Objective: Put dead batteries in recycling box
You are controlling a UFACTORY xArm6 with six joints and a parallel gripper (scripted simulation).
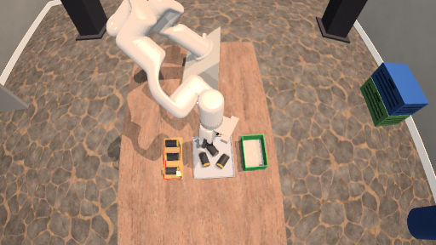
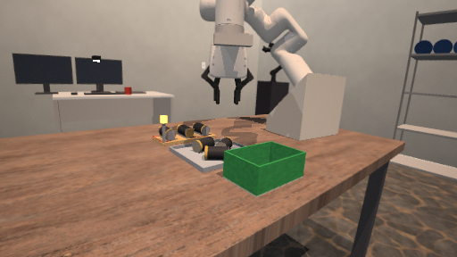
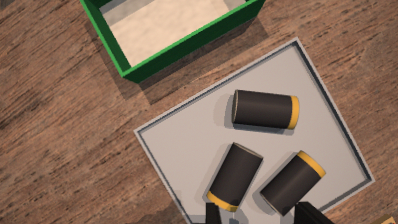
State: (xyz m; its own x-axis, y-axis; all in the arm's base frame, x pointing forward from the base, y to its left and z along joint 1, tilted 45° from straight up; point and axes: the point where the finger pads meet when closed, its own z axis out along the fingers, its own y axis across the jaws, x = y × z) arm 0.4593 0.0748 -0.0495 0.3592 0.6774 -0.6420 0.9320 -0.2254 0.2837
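The grey tray lies 150 mm below my hand, 30 mm ahead of it and 10 mm to the left of it. Also, from my hand: green recycling box (190 mm to the left, 140 mm below).
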